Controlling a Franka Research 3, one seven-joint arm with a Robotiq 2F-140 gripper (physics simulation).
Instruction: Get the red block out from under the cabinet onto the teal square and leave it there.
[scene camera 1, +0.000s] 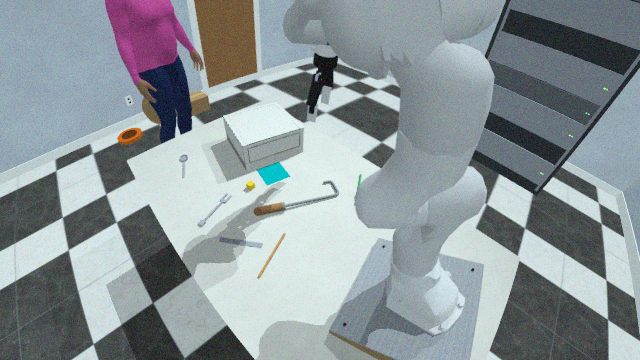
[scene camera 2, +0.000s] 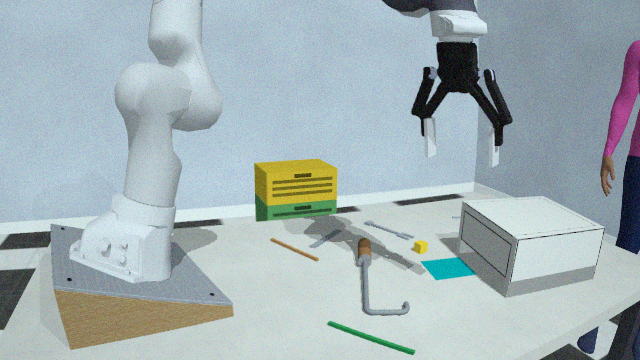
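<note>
The white cabinet (scene camera 1: 265, 125) (scene camera 2: 557, 255) stands on the table. The red block does not show in either view. The teal square (scene camera 1: 273, 173) (scene camera 2: 447, 268) lies flat on the table against the cabinet's drawer-front side, with no block on it. A hooked tool (scene camera 1: 305, 202) (scene camera 2: 365, 285) with a wooden handle lies on the table near the square. My gripper (scene camera 1: 318, 109) (scene camera 2: 461, 150) is open and empty, pointing down, high above the table. In the scene camera 2 view it hangs above and left of the cabinet.
A yellow cube (scene camera 1: 250, 185) (scene camera 2: 420, 247) lies beside the teal square. A wrench-like tool (scene camera 1: 215, 210) (scene camera 2: 389, 230), a grey flat bar (scene camera 1: 240, 242) (scene camera 2: 325, 239), a wooden stick (scene camera 1: 271, 255) (scene camera 2: 294, 249), a green rod (scene camera 1: 359, 181) (scene camera 2: 371, 338) and a spoon (scene camera 1: 183, 165) lie around.
</note>
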